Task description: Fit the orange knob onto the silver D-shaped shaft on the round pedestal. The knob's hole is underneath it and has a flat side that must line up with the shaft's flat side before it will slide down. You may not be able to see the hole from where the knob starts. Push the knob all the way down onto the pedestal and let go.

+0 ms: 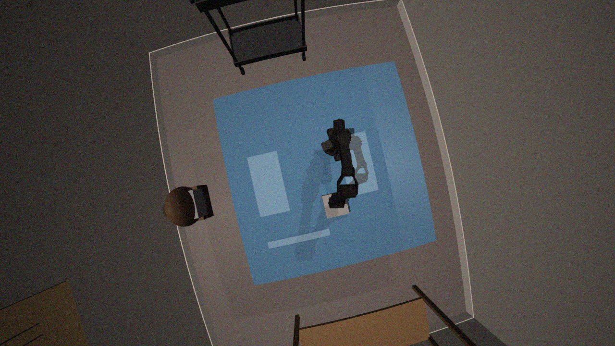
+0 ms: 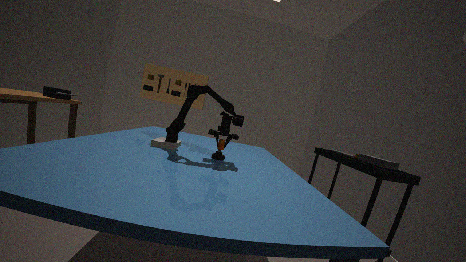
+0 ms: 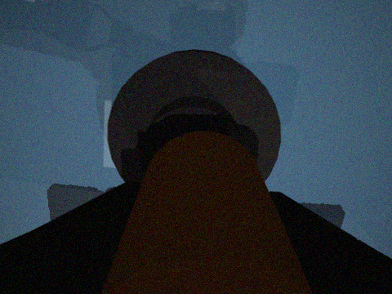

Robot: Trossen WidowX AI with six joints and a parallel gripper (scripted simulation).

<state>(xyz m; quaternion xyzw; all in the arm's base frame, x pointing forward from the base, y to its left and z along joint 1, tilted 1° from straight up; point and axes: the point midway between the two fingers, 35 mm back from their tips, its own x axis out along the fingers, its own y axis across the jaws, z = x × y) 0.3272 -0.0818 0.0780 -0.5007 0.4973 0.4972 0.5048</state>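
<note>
Now: the round dark pedestal 4 cm below my gripper tip and 1 cm behind it. From my gripper tip the other things lie so: orange knob: 3 cm above.
</note>
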